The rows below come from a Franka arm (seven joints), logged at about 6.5 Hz.
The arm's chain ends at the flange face. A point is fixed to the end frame.
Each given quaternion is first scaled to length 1.
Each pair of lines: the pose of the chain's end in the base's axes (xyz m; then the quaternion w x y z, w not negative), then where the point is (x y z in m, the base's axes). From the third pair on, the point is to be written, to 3 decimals.
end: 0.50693 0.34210 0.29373 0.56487 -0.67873 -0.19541 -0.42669
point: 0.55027 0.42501 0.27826
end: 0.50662 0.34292 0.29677 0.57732 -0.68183 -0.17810 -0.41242
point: 0.54907 0.42627 0.28119
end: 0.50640 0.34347 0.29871 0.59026 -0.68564 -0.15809 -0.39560
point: 0.548 0.427 0.283
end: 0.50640 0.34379 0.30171 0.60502 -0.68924 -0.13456 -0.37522
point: 0.547 0.428 0.286
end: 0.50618 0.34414 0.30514 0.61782 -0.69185 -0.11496 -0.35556
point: 0.545 0.429 0.289
